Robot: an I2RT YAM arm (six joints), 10 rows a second.
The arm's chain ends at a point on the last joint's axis. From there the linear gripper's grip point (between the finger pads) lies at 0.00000 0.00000 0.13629 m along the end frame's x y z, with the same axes.
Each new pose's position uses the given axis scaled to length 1; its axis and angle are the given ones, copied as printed.
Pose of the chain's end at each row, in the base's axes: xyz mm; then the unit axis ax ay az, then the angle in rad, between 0 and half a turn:
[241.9 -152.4 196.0 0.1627 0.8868 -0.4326 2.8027]
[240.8 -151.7 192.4 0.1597 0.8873 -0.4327 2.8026]
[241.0 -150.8 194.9 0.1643 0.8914 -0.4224 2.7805]
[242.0 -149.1 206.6 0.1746 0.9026 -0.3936 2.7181]
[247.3 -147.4 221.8 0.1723 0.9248 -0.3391 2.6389]
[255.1 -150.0 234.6 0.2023 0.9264 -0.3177 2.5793]
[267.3 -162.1 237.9 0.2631 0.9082 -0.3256 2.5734]
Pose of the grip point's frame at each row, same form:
[263.4 -261.4 117.0 0.1627 0.8868 -0.4326 2.8027]
[262.7 -260.6 113.4 0.1597 0.8873 -0.4327 2.8026]
[265.6 -258.0 114.5 0.1643 0.8914 -0.4224 2.7805]
[274.6 -251.4 122.7 0.1746 0.9026 -0.3936 2.7181]
[293.1 -238.9 131.8 0.1723 0.9248 -0.3391 2.6389]
[306.2 -238.7 144.7 0.2023 0.9264 -0.3177 2.5793]
[312.4 -255.7 149.7 0.2631 0.9082 -0.3256 2.5734]

